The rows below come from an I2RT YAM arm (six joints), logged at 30 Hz.
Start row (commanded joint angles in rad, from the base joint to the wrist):
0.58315, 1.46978, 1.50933, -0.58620, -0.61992, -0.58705
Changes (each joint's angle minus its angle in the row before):
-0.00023, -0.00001, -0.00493, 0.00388, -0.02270, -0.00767
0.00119, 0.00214, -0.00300, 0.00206, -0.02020, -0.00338
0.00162, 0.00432, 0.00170, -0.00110, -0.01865, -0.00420
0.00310, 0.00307, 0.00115, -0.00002, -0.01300, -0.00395
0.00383, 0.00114, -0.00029, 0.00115, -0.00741, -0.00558
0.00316, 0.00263, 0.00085, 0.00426, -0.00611, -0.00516
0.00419, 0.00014, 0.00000, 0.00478, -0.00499, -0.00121
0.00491, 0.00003, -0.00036, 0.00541, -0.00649, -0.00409
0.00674, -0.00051, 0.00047, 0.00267, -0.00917, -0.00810
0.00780, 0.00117, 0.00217, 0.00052, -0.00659, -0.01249
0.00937, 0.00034, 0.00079, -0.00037, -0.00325, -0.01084
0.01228, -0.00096, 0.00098, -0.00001, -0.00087, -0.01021
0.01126, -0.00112, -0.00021, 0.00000, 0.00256, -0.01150
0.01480, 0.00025, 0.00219, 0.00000, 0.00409, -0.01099
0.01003, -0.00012, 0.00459, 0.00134, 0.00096, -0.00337
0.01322, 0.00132, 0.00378, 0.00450, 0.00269, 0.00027
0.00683, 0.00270, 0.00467, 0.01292, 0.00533, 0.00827
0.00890, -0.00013, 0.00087, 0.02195, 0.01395, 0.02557
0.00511, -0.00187, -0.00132, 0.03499, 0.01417, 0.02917
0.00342, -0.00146, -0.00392, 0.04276, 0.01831, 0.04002
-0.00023, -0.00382, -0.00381, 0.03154, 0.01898, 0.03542
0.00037, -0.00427, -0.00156, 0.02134, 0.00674, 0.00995
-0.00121, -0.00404, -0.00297, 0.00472, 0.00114, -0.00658
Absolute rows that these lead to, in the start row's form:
0.58292, 1.46977, 1.50440, -0.58232, -0.64262, -0.59472
0.58411, 1.47191, 1.50140, -0.58026, -0.66282, -0.59810
0.58573, 1.47623, 1.50310, -0.58136, -0.68147, -0.60230
0.58883, 1.47930, 1.50425, -0.58138, -0.69447, -0.60625
0.59266, 1.48044, 1.50396, -0.58023, -0.70188, -0.61183
0.59582, 1.48307, 1.50481, -0.57597, -0.70799, -0.61699
0.60001, 1.48321, 1.50481, -0.57119, -0.71298, -0.61820
0.60492, 1.48324, 1.50445, -0.56578, -0.71947, -0.62229
0.61166, 1.48273, 1.50492, -0.56311, -0.72864, -0.63039
0.61946, 1.48390, 1.50709, -0.56259, -0.73523, -0.64288
0.62883, 1.48424, 1.50788, -0.56296, -0.73848, -0.65372
0.64111, 1.48328, 1.50886, -0.56297, -0.73935, -0.66393
0.65237, 1.48216, 1.50865, -0.56297, -0.73679, -0.67543
0.66717, 1.48241, 1.51084, -0.56297, -0.73270, -0.68642
0.67720, 1.48229, 1.51543, -0.56163, -0.73174, -0.68979
0.69042, 1.48361, 1.51921, -0.55713, -0.72905, -0.68952
0.69725, 1.48631, 1.52388, -0.54421, -0.72372, -0.68125
0.70615, 1.48618, 1.52475, -0.52226, -0.70977, -0.65568
0.71126, 1.48431, 1.52343, -0.48727, -0.69560, -0.62651
0.71468, 1.48285, 1.51951, -0.44451, -0.67729, -0.58649
0.71445, 1.47903, 1.51570, -0.41297, -0.65831, -0.55107
0.71482, 1.47476, 1.51414, -0.39163, -0.65157, -0.54112
0.71361, 1.47072, 1.51117, -0.38691, -0.65043, -0.54770

